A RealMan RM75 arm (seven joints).
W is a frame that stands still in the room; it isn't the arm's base.
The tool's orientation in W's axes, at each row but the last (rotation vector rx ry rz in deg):
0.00 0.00 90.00
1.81 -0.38 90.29
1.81 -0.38 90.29
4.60 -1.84 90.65
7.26 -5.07 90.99
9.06 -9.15 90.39
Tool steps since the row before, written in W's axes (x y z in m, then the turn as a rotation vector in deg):
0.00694 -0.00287 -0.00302 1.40 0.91 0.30
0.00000 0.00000 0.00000 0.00 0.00 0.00
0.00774 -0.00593 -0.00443 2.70 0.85 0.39
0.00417 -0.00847 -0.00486 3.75 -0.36 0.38
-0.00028 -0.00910 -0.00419 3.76 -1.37 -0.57
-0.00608 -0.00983 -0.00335 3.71 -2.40 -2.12
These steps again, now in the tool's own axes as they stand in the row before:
-0.00287 -0.00694 -0.00302 0.91 -1.40 0.30
0.00000 0.00000 0.00000 0.00 0.00 0.00
-0.00607 -0.00778 -0.00416 0.85 -2.70 0.41
-0.00884 -0.00420 -0.00411 -0.37 -3.73 0.52
-0.00958 0.00038 -0.00292 -1.50 -3.74 -0.28
-0.01022 0.00621 -0.00131 -2.82 -3.67 -1.59

